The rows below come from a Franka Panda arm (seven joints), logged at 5 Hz.
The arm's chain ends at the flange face. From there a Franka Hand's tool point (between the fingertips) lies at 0.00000 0.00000 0.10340 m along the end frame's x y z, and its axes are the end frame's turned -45 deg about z.
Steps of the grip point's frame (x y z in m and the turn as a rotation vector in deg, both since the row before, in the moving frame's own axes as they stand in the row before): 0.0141 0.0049 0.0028 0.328 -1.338 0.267; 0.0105 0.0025 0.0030 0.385 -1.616 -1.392
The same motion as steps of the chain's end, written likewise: 0.0156 -0.0078 0.0028 -0.714 -1.178 0.267; 0.0117 -0.0073 0.0030 -0.870 -1.415 -1.392
